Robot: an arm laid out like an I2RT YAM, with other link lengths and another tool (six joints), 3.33 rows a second.
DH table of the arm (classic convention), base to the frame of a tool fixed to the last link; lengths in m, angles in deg. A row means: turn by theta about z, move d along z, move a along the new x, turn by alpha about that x. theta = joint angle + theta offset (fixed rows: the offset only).
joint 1: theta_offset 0  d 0.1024  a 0.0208  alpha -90
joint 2: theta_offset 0  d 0  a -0.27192  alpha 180
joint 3: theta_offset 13.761  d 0  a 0.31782  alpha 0
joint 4: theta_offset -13.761  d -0.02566  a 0.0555  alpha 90
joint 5: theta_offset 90  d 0.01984  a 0  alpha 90
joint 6: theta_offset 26  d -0.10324  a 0.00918  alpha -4.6
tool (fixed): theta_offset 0  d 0.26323  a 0  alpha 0
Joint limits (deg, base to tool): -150..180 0..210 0..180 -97..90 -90..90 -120..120
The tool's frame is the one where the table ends.
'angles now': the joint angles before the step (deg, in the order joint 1, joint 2, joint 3, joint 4, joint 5, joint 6). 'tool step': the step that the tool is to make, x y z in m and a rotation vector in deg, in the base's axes. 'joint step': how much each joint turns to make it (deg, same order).
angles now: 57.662 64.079 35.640 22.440 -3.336 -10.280
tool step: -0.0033 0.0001 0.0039 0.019 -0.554 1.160
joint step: -0.001 -0.695 0.108 -0.530 -1.108 -0.575
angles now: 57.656 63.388 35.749 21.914 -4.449 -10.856
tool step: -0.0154 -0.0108 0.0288 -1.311 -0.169 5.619
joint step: -1.719 -5.559 2.839 -9.640 -7.198 -1.681
